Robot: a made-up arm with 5 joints.
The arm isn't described. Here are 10 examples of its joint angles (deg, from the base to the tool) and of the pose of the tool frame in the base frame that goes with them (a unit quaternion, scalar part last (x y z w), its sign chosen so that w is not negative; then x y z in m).
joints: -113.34 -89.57 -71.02 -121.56 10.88
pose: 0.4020 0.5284 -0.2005 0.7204 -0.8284 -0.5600 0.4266
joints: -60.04 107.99 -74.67 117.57 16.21
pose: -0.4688 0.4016 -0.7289 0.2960 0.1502 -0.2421 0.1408
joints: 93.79 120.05 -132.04 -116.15 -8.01
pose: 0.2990 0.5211 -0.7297 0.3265 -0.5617 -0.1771 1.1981
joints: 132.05 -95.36 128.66 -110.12 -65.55
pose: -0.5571 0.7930 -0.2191 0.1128 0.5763 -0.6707 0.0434
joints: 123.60 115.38 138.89 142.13 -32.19
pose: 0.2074 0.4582 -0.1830 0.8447 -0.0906 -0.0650 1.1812
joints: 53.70 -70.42 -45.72 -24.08 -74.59
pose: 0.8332 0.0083 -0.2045 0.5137 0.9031 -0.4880 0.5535
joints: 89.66 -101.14 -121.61 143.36 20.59
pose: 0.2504 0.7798 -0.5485 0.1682 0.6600 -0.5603 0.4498
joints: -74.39 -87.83 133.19 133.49 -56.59
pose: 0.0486 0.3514 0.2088 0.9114 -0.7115 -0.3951 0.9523
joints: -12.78 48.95 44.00 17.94 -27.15
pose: -0.2889 -0.0844 -0.1727 0.9379 0.5301 0.0594 0.4977
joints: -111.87 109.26 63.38 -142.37 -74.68
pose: -0.4757 0.7250 -0.0688 0.4932 0.6031 -0.1893 0.4339
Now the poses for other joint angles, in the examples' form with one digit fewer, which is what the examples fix.
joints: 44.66 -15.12 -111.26 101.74 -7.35
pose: 0.143 0.715 -0.683 0.046 0.395 -0.096 0.221
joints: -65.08 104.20 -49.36 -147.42 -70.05
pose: 0.308 0.602 0.641 0.365 0.171 0.152 0.015
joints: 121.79 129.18 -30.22 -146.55 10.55
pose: -0.675 -0.428 0.538 0.268 -0.185 -0.071 1.241
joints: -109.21 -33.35 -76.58 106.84 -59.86
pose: 0.950 0.242 0.039 0.193 -0.555 -0.036 1.141
